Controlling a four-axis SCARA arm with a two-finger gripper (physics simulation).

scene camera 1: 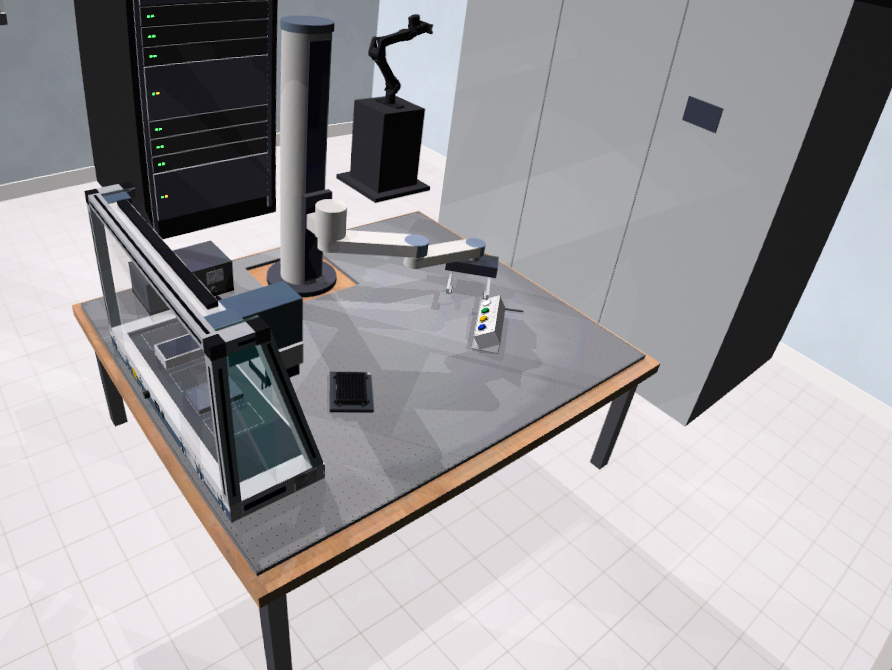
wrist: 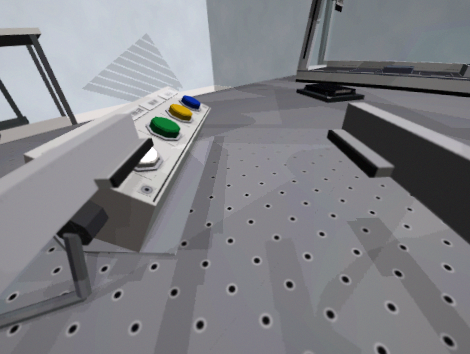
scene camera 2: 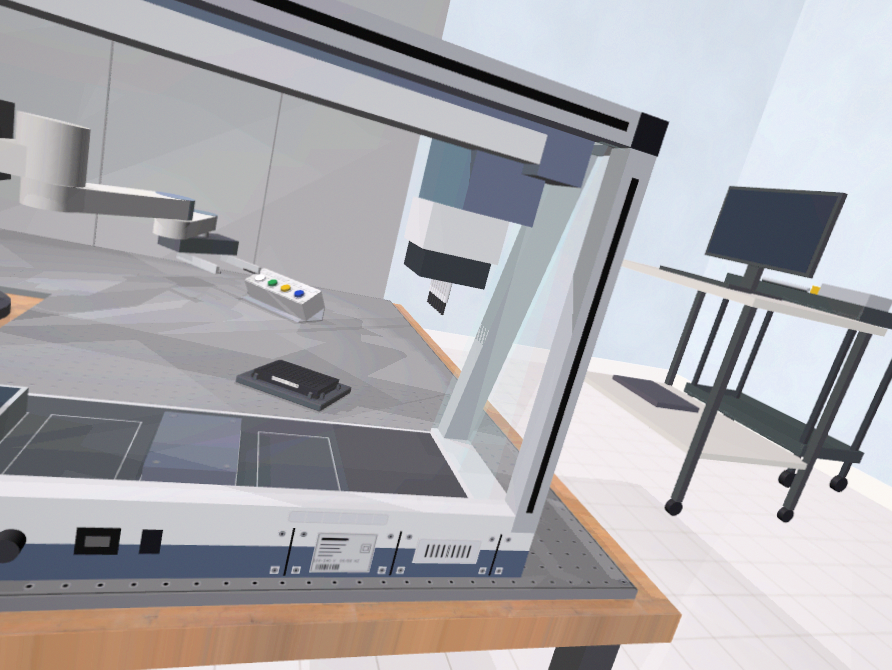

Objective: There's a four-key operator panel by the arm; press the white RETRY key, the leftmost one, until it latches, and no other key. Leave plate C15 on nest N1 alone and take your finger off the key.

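Pixels of known places: gripper, fingertip midpoint: (scene camera 1: 467, 294) (wrist: 239, 124) (scene camera 2: 239, 270); arm's base, link origin: (scene camera 1: 301, 278).
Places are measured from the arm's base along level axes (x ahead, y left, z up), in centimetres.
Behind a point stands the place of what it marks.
Observation:
The white RETRY key (scene camera 1: 486, 302) @(x 54.7, y 38.4, z 8.0 cm) (scene camera 2: 259, 277) @(x 54.6, y 38.4, z 7.9 cm) (wrist: 150, 158) @(x 53.9, y 38.2, z 7.5 cm) is at the near end of the operator panel (scene camera 1: 486, 338) @(x 68.3, y 25.6, z 6.3 cm) (scene camera 2: 279, 300) (wrist: 125, 212) @(x 52.4, y 41.1, z 5.6 cm) in the wrist view, before the green (wrist: 165, 127) @(x 57.1, y 35.0, z 8.1 cm), yellow (wrist: 180, 112) @(x 60.3, y 31.3, z 8.1 cm) and blue (wrist: 190, 102) @(x 63.4, y 27.7, z 8.1 cm) keys. My gripper (scene camera 1: 467, 294) @(x 49.4, y 34.1, z 9.6 cm) (scene camera 2: 238, 270) @(x 49.4, y 34.1, z 9.6 cm) (wrist: 239, 124) @(x 49.4, y 34.1, z 9.6 cm) is open and empty. In the wrist view its left finger hides part of the white key; contact and latching cannot be told. The right finger is off the panel's side. Black plate C15 (scene camera 1: 351, 388) @(x 63.1, y -21.9, z 3.8 cm) (scene camera 2: 299, 377) (wrist: 332, 89) @(x 59.9, y -17.5, z 3.8 cm) lies on nest N1 (scene camera 1: 351, 408) (scene camera 2: 248, 380).
A cable (scene camera 1: 513, 310) @(x 56.7, y 51.2, z 1.6 cm) leaves the panel by the white-key end; its plug (wrist: 90, 222) @(x 52.7, y 42.8, z 6.0 cm) shows below the left finger. The framed glass-sided machine (scene camera 1: 216, 425) @(x 83.6, y -70.5, z 30.8 cm) (scene camera 2: 580, 346) @(x 83.3, y -70.6, z 28.9 cm) stands along the other side of the table. A tall cabinet (scene camera 1: 576, 180) rises behind the panel.

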